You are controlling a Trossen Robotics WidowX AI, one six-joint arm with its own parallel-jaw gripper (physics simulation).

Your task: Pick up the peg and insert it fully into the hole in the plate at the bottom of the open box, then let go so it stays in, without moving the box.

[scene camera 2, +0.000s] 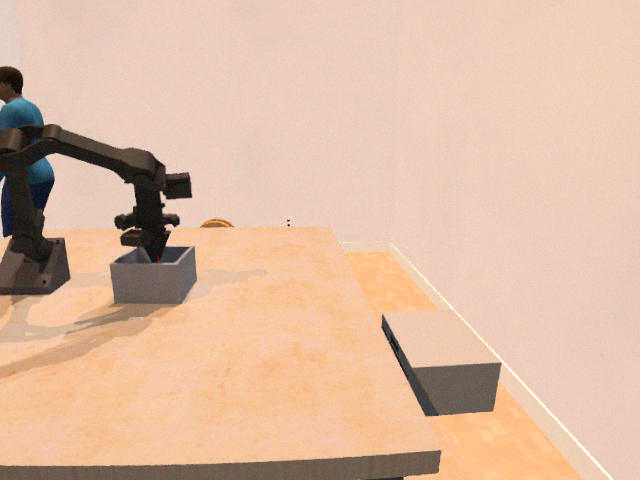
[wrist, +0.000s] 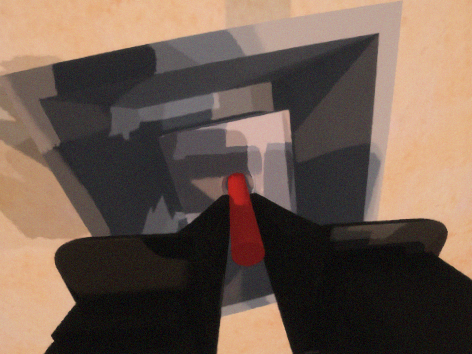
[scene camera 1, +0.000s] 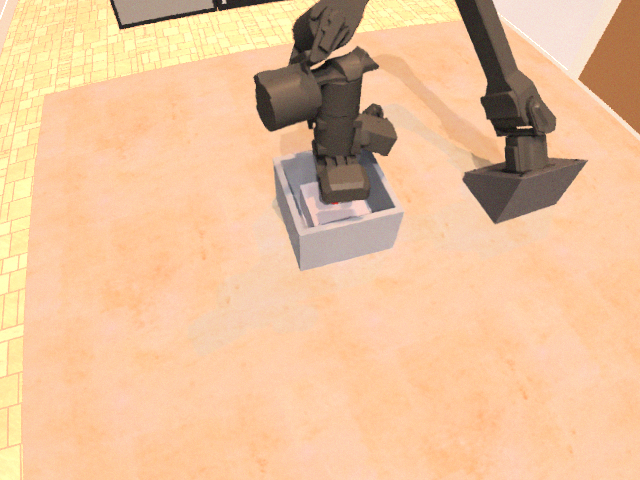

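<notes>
The red peg is held lengthwise between my fingers, its near end toward the wrist camera. My gripper is shut on it, with the fingertips down inside the open grey box. The pale plate is at the bottom of the box. In the wrist view the peg's far end overlaps the round hole, whose rim shows on both sides of it. How deep the peg's end sits is hard to tell. The wrist body hides most of the peg in scene camera 1.
The box walls surround my fingers closely. The arm's base stands on the table beside the box. A grey block is beyond the table's right edge, and a person in blue is behind the arm.
</notes>
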